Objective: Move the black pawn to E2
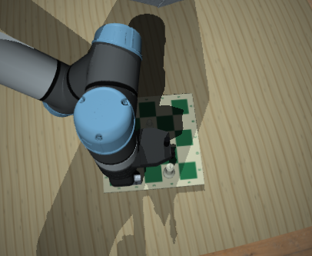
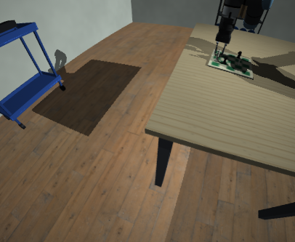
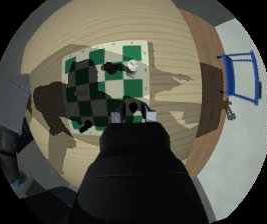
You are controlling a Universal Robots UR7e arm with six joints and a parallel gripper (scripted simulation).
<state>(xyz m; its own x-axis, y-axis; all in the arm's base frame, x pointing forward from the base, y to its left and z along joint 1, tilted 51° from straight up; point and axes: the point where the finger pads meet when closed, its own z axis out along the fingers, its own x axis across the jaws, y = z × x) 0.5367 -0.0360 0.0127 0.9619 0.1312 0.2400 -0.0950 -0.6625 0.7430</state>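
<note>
Now: hand 10 mm above the small black piece. The rest, counted from my hand: white chess piece: 70 mm to the left, 10 mm ahead, 10 mm above; chessboard: 70 mm behind, 40 mm to the left, 30 mm below.
</note>
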